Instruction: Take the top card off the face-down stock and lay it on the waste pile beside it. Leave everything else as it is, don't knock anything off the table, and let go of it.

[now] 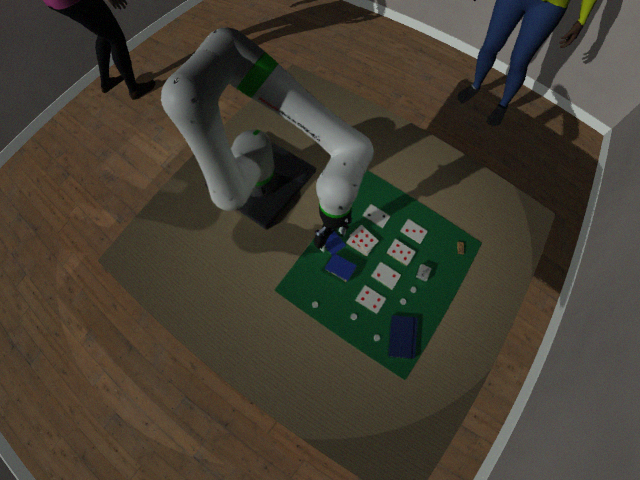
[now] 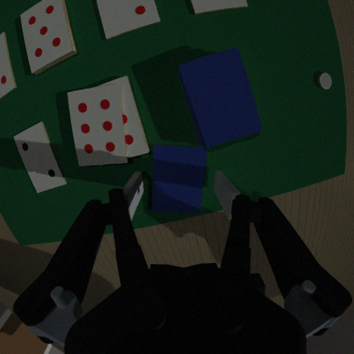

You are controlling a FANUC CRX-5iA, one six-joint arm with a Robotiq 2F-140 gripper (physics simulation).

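Places are measured from the arm's base along level axes (x ahead, y left, z up), in metres.
Where they show: gripper, fingertip midpoint: point(image 1: 332, 241); arm's base, link origin: point(image 1: 259, 180).
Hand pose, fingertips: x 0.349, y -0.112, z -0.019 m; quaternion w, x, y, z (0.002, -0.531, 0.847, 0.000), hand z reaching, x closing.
Note:
Things, the pixels of their centre, and the offset from my fingertips. Level surfaces: height alone.
- face-down stock, body centre: point(image 1: 340, 267) 0.082 m right, 0.067 m ahead, 0.015 m up
- green mat, surface height: 0.007 m down
- waste pile, body centre: point(image 1: 364, 238) 0.055 m left, 0.102 m ahead, 0.004 m up
- separate blue face-down card, body centre: point(image 1: 331, 241) 0.002 m left, 0.002 m back, 0.006 m down
- dark blue box, body centre: point(image 1: 403, 337) 0.222 m right, 0.356 m ahead, 0.001 m down
- small grey box, body centre: point(image 1: 423, 272) 0.019 m left, 0.347 m ahead, 0.007 m up
- small orange-brown object, body centre: point(image 1: 460, 248) 0.171 m left, 0.458 m ahead, 0.003 m down
The face-down stock point(image 1: 340, 267) point(image 2: 220, 100) is a thick blue stack on the green mat point(image 1: 294, 286) point(image 2: 300, 150). The waste pile point(image 1: 362, 240) point(image 2: 97, 125) is face up with red pips; its top card lies offset over another. A separate blue face-down card point(image 1: 334, 243) point(image 2: 178, 196) lies near the mat edge, beside the stock's corner and the waste pile, with a shadow band across it. My gripper point(image 1: 331, 240) point(image 2: 178, 180) is open and empty, its fingertips above and on either side of this card. Their exact height is unclear.
Face-up cards point(image 1: 386, 275) point(image 1: 370, 299) point(image 1: 401, 252) point(image 1: 414, 230) point(image 1: 376, 215) lie around the waste pile. A dark blue box point(image 1: 403, 336), a small grey box point(image 1: 423, 272), a small orange-brown object point(image 1: 460, 248) and several white discs point(image 1: 353, 316) point(image 2: 325, 81) are also on the mat.

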